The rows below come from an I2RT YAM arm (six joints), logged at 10 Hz.
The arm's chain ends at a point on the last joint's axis. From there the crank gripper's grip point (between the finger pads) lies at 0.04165 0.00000 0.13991 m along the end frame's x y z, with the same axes.
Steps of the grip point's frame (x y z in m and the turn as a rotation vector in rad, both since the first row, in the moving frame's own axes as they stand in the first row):
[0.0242, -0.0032, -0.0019, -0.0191, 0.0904, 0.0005]
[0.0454, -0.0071, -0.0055, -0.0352, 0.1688, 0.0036]
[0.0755, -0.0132, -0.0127, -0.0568, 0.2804, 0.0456]
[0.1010, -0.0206, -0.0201, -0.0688, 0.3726, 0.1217]
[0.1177, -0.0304, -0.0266, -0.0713, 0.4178, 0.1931]
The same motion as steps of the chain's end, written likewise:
[0.0117, -0.0059, 0.0025, -0.0191, 0.0904, 0.0005]
[0.0225, -0.0121, 0.0036, -0.0352, 0.1688, 0.0036]
[0.0387, -0.0235, 0.0046, -0.0568, 0.2804, 0.0456]
[0.0540, -0.0375, 0.0051, -0.0688, 0.3726, 0.1217]
[0.0666, -0.0527, 0.0028, -0.0713, 0.4178, 0.1931]

